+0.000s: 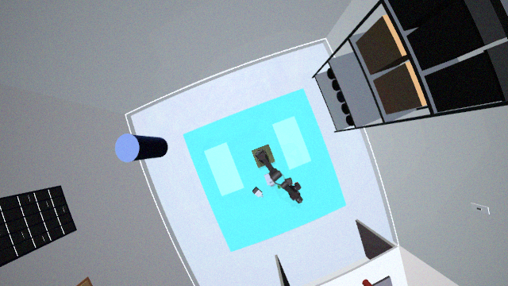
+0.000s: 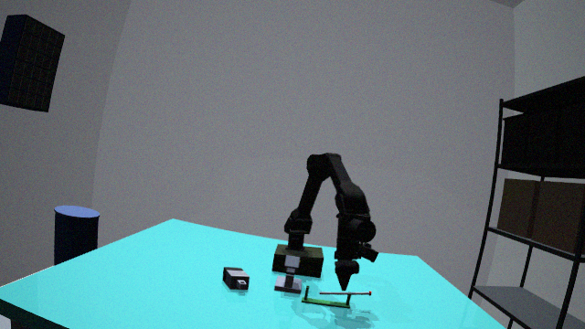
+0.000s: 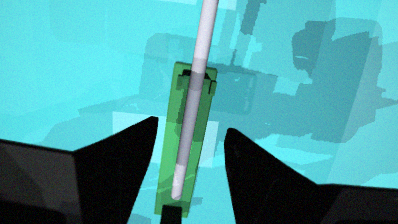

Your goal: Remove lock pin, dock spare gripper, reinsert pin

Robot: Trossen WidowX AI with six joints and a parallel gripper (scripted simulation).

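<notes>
Right now the green stand is 4 cm to the right of my gripper tip and 3 cm below it. Round my gripper tip: grey mount 16 cm to the right, 8 cm behind; then spare gripper 31 cm to the right, 3 cm below.
</notes>
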